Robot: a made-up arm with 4 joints.
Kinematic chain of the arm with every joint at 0, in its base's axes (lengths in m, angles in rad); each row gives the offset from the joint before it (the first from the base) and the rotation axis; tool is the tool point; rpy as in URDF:
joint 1: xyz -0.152 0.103 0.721 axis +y
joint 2: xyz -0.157 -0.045 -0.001 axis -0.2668 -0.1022 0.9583
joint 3: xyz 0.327 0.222 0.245 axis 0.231 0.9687 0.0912
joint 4: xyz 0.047 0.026 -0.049 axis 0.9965 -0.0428 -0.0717
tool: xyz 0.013 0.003 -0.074 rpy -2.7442 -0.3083 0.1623
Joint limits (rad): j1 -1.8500..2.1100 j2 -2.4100..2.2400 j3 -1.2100..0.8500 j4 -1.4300..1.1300
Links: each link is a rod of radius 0.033 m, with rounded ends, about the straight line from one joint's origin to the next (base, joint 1, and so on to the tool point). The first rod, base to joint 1, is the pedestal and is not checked.
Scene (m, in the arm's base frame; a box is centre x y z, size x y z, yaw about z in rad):
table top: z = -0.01
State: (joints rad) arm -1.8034 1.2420 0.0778 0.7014
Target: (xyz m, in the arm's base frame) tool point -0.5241 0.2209 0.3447
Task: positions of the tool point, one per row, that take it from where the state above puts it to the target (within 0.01 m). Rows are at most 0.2 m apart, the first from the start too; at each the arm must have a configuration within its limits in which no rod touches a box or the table.
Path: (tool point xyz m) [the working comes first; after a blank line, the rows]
Joints at the target: -0.6640 1.9824 0.8500 -0.0724
Straight joint move there: clear.

1: -0.1435 0.4722 0.3235
2: -0.2533 0.3938 0.2718
3: -0.3902 0.3078 0.2765
4: -0.5241 0.2209 0.3447

